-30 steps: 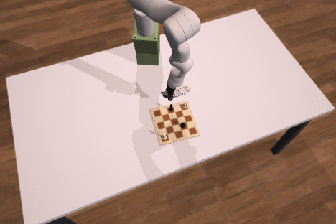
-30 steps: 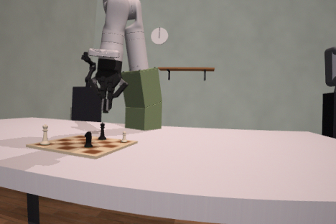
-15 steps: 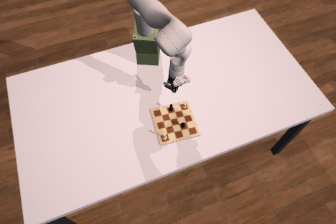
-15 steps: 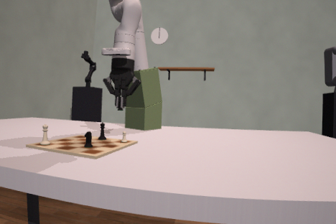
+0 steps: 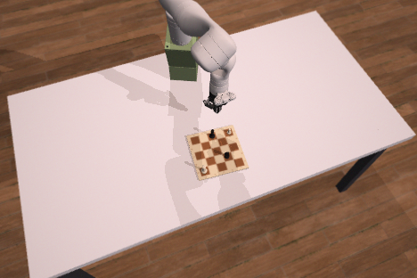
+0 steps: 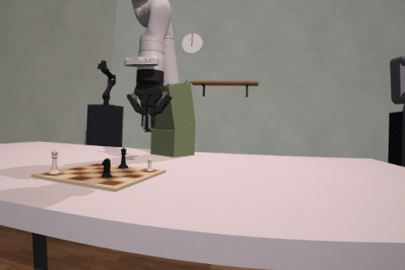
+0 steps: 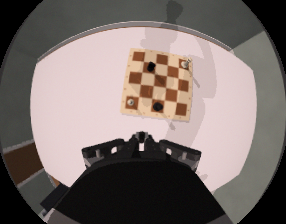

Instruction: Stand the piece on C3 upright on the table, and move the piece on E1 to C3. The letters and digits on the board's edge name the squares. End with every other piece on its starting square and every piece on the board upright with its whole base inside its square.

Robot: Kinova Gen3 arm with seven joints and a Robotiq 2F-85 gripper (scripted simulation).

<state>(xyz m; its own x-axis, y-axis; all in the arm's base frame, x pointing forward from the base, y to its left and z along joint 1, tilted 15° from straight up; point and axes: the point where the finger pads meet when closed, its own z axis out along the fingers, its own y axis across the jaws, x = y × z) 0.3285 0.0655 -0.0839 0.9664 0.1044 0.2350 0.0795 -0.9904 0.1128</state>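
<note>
The black piece lies 6 cm ahead of my hand, 4 cm to the right of it and 9 cm below it. The rest, counted from my hand: white pawn 6 cm ahead, 4 cm to the left, 11 cm below; then black pawn 1 cm below; then chessboard 14 cm ahead, 4 cm to the right, 12 cm below.
</note>
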